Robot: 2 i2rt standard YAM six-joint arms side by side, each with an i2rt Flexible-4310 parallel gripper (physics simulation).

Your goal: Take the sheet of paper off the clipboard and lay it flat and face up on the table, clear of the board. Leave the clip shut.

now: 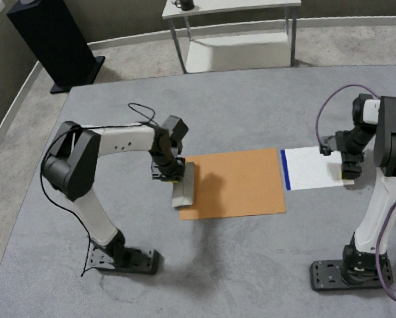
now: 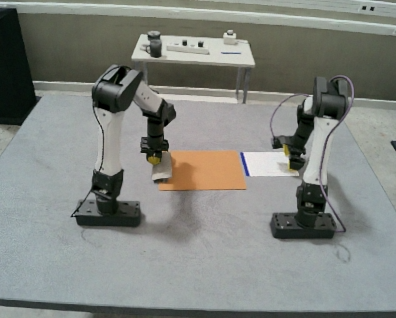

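Observation:
The orange-brown clipboard (image 1: 235,185) (image 2: 205,172) lies on the table, its grey clip (image 1: 183,192) (image 2: 162,173) along its left edge. The clip looks shut. The white sheet (image 1: 310,167) (image 2: 267,164) lies flat on the table to the right of the board, its blue stripe up along the left edge, with a narrow gap to the board. My left gripper (image 1: 171,177) (image 2: 154,160) looks shut, its tips at the clip's outer left side. My right gripper (image 1: 338,160) (image 2: 286,154) is open just above the sheet's right part and hides some of its right edge.
The grey table (image 1: 240,280) (image 2: 200,270) carries both arm bases. A white side table (image 1: 230,9) (image 2: 200,58) stands behind it, with a dark mug (image 1: 186,4) (image 2: 155,48) on top. A black stand (image 1: 50,40) (image 2: 15,65) is at the back left.

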